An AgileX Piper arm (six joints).
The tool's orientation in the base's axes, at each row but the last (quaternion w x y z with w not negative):
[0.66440 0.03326 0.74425 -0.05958]
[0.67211 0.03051 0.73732 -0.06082]
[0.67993 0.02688 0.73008 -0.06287]
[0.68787 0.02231 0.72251 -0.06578]
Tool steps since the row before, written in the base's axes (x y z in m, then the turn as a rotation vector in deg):
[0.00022 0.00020 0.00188 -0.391 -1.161 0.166]
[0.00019 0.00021 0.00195 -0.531 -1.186 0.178]
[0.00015 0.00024 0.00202 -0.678 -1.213 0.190]
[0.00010 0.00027 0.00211 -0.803 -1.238 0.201]
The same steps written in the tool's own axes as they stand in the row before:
[-0.00190 0.00014 -0.00002 -0.085 -1.208 -0.249]
[-0.00197 0.00014 -0.00001 -0.083 -1.251 -0.385]
[-0.00203 0.00014 -0.00002 -0.083 -1.297 -0.528]
[-0.00212 0.00014 -0.00003 -0.086 -1.338 -0.649]

